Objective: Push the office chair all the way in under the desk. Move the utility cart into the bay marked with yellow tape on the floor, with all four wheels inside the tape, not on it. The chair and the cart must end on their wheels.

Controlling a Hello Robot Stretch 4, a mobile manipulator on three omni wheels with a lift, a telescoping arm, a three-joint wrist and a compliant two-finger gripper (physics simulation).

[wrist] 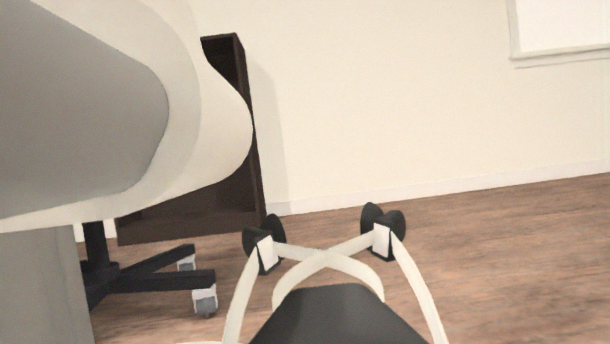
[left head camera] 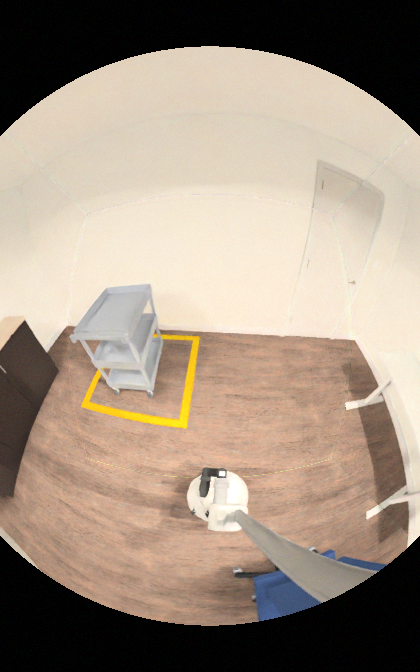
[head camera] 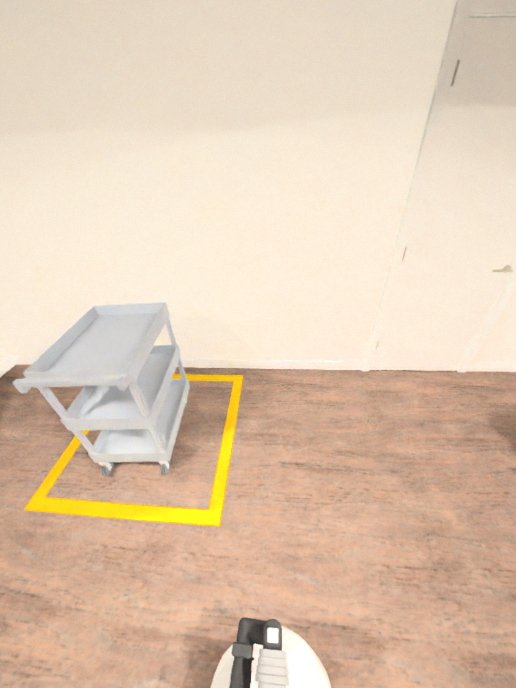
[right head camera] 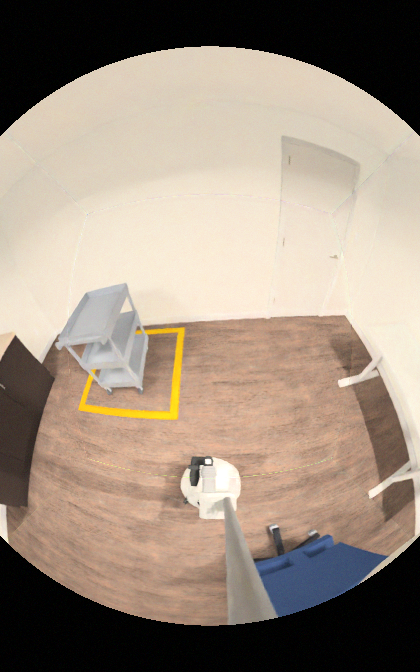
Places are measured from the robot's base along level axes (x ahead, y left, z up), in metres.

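Pixels of known places: gripper, between the fingertips: (wrist: 322,226).
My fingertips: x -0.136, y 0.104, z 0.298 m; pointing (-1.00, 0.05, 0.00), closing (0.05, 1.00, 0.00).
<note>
Behind a point stands the place of what it marks.
The grey utility cart (head camera: 108,344) {x 1.094, y 0.894, z 0.767 m} (left head camera: 117,312) (right head camera: 95,317) stands upright inside the yellow tape (head camera: 133,511) {x 0.595, y 0.793, z -0.026 m} (left head camera: 188,390) (right head camera: 177,375), near the wall. Its two near wheels show on bare floor within the outline; its far wheels are hidden. The office chair (left head camera: 285,595) (right head camera: 320,575) (wrist: 165,280) {x -0.702, y -0.294, z 0.074 m} is partly visible, blue with a black castored base, at the lower right of both side head views. White feet of the desk (left head camera: 364,403) (right head camera: 361,379) show at the right; the chair's position against the desk cannot be told. My gripper (wrist: 322,226) {x -0.136, y 0.104, z 0.298 m} is open and empty, away from chair and cart.
A dark cabinet (left head camera: 25,400) (right head camera: 22,420) stands at the left. A door (head camera: 461,222) {x 1.819, y -1.094, z 1.185 m} (left head camera: 340,240) (right head camera: 310,230) is in the wall at the right. In the wrist view a dark shelf unit (wrist: 200,227) {x -1.624, y -0.494, z 0.024 m} stands behind the chair base. My round white base (left head camera: 237,495) (right head camera: 230,480) is below the bay.
</note>
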